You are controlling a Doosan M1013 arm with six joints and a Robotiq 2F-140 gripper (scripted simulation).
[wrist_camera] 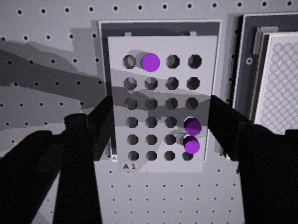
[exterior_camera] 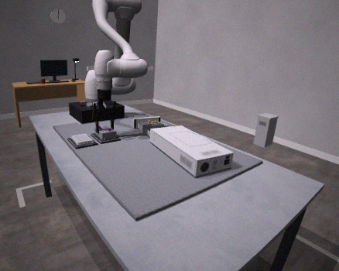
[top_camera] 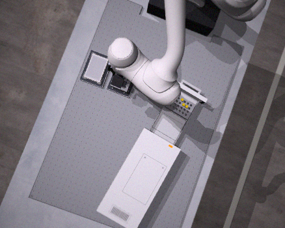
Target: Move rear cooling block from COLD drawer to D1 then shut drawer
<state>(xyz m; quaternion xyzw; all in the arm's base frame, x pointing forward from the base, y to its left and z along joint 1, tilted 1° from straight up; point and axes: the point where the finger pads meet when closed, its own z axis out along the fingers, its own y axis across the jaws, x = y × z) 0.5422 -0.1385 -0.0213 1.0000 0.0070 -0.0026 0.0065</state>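
The grey cooling block is 3 cm below my hand. Also, from my hand: drawer: 6 cm ahead, 31 cm to the left, 3 cm below; deck slot D1: 6 cm below; perforated grey mat: 19 cm ahead, 16 cm to the left, 7 cm below.
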